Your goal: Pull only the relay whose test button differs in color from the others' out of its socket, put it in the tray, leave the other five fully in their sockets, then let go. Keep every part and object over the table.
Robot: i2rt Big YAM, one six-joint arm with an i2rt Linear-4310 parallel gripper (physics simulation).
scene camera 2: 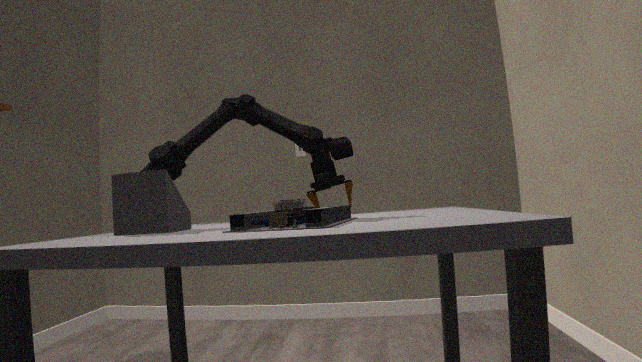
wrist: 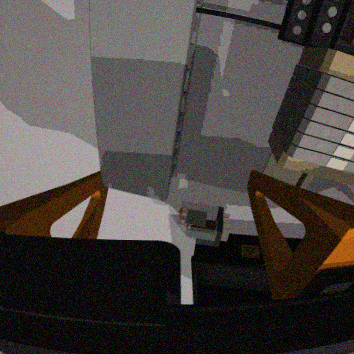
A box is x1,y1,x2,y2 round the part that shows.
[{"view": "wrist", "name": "my gripper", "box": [0,170,353,353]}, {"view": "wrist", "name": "clear relay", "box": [176,201,229,245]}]
